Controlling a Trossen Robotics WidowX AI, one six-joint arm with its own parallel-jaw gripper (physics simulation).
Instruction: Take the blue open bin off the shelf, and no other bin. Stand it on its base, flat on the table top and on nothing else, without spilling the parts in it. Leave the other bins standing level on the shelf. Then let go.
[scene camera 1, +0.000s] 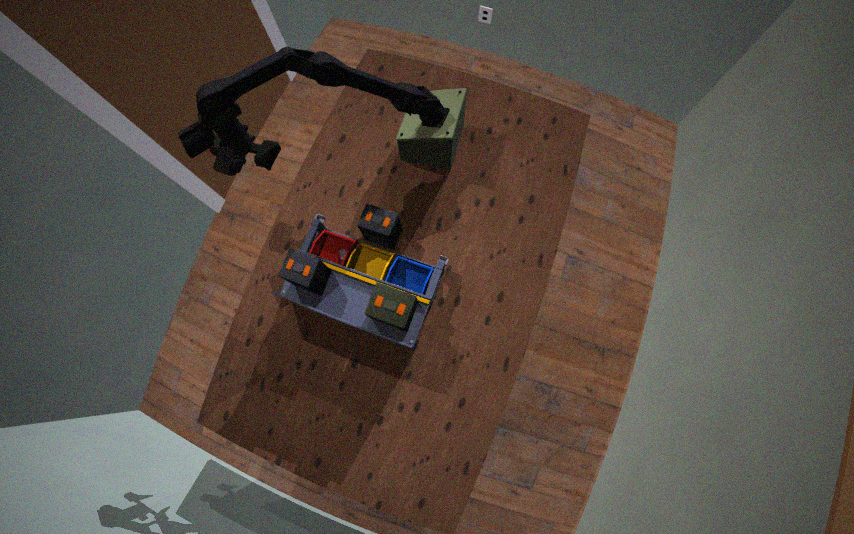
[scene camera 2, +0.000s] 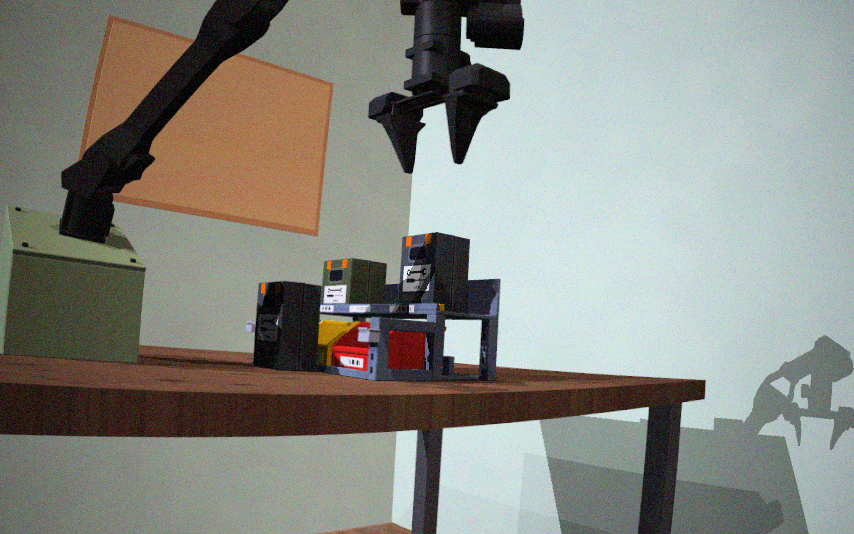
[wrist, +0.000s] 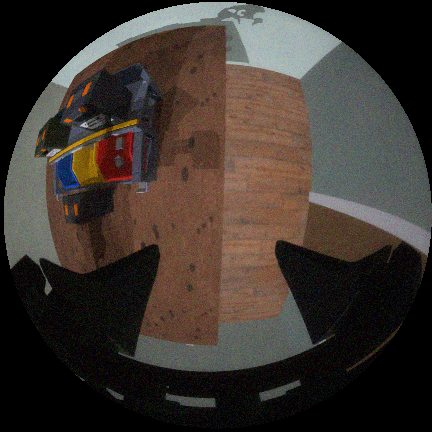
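Where they show: gripper, fingertip midpoint: (scene camera 1: 257, 165) (scene camera 2: 432, 168) (wrist: 217, 249); arm's base at its link origin: (scene camera 1: 435, 117) (scene camera 2: 81, 231).
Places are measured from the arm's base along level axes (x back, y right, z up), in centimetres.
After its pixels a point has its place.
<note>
The blue open bin (scene camera 1: 409, 275) {x -40.2, y -8.8, z -16.0 cm} (wrist: 65, 171) {x -41.9, y -14.2, z -13.0 cm} stands at one end of the shelf's lower level; parts inside it cannot be made out. The yellow bin (scene camera 1: 371, 261) {x -40.7, y 2.6, z -16.0 cm} (scene camera 2: 332, 332) {x -43.6, y -3.1, z -10.7 cm} (wrist: 86, 165) {x -42.5, y -3.1, z -14.9 cm} is in the middle, and the red bin (scene camera 1: 333, 246) {x -40.9, y 14.7, z -16.0 cm} (scene camera 2: 350, 358) {x -37.9, y 12.8, z -14.3 cm} (wrist: 116, 159), with grey parts showing, is at the other end. The bins look level on the grey shelf (scene camera 1: 352, 299) {x -53.1, y 0.8, z -6.7 cm} (scene camera 2: 376, 352) {x -37.0, y 20.8, z -13.1 cm}. In scene camera 2 the blue bin does not show. My gripper (scene camera 1: 247, 158) {x -33.5, y 35.0, z 8.4 cm} (scene camera 2: 433, 166) {x -33.5, y 35.0, z 8.4 cm} (wrist: 217, 249) {x -33.5, y 35.0, z 8.4 cm} is open and empty, high above the table, off towards the red bin's end and apart from the bins.
A black case (scene camera 1: 377, 226) {x -33.8, y 2.1, z -3.9 cm} (scene camera 2: 283, 327) {x -29.4, y 7.5, z -10.6 cm} (wrist: 87, 206) {x -32.4, y 7.4, z -6.3 cm} stands on the table (scene camera 1: 434, 403) {x -69.9, y -28.7, z -16.8 cm} before the shelf, near the yellow bin. Another black case (scene camera 1: 303, 269) {x -52.1, y 11.6, z 5.4 cm} (scene camera 2: 434, 270) {x -48.8, y 17.2, z -0.5 cm} (wrist: 97, 97) {x -50.3, y 17.3, z 3.4 cm} and a green case (scene camera 1: 390, 305) {x -51.4, y -10.2, z 3.0 cm} (scene camera 2: 353, 280) {x -48.3, y -5.0, z -1.2 cm} stand on the shelf's top board.
</note>
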